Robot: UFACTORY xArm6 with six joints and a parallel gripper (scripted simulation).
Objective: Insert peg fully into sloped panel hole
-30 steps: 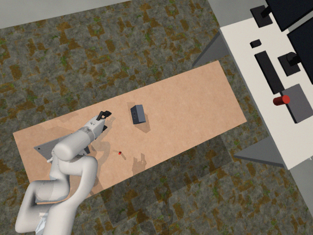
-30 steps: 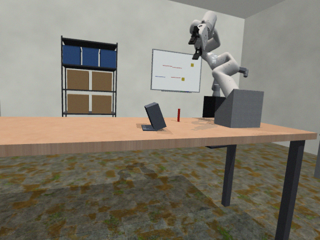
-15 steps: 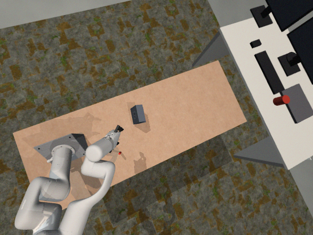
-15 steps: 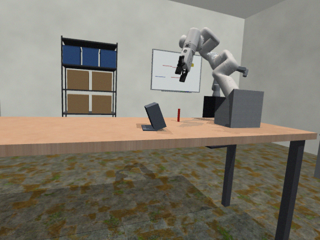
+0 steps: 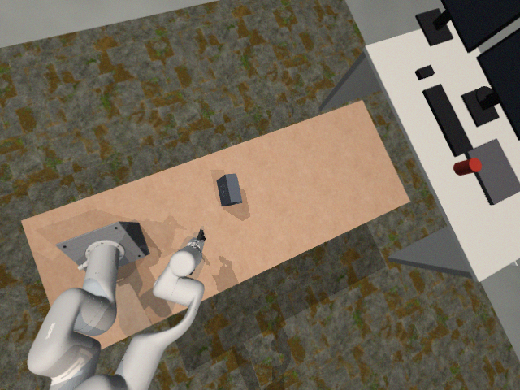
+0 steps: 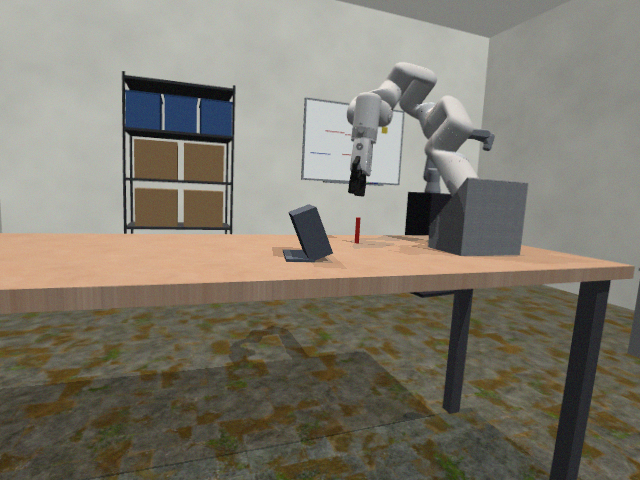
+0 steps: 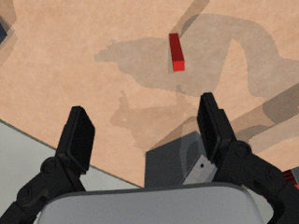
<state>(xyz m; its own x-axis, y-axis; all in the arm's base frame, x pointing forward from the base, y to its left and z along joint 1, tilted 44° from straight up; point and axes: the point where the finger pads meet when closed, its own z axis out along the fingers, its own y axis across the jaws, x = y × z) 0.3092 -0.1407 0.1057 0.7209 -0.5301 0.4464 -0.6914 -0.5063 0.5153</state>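
Now: hand 12 cm above the red peg, 2 cm to the left of it and 2 cm past it.
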